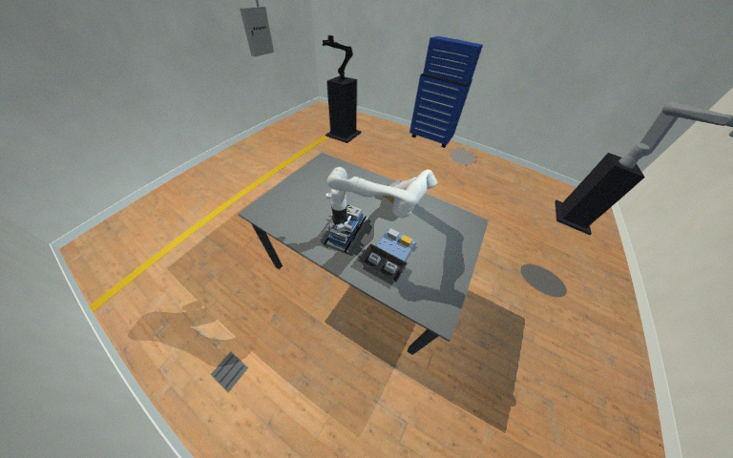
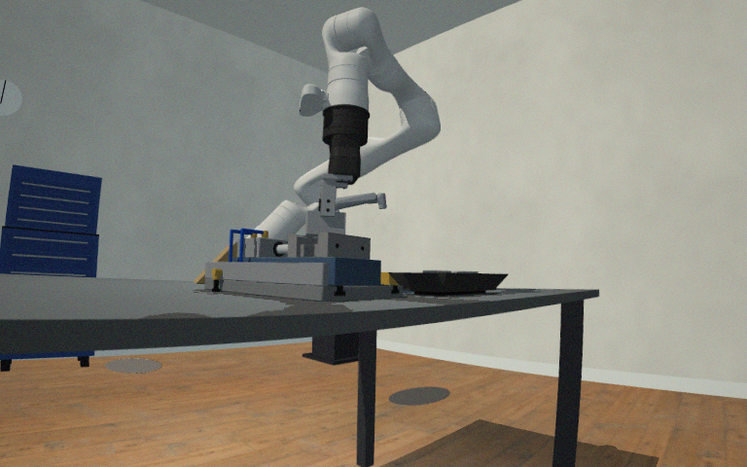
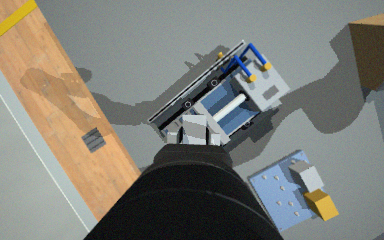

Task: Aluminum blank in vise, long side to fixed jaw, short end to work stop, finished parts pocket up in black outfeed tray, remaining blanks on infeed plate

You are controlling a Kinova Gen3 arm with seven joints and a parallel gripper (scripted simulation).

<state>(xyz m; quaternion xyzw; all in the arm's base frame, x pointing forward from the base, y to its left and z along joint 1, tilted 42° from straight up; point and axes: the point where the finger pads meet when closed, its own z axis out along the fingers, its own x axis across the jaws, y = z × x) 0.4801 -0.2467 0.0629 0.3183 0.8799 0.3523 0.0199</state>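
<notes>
Right now the gray blank is 3 cm below my hand. Round my hand: yellow brass blank 17 cm behind, 36 cm to the left, 12 cm below.
</notes>
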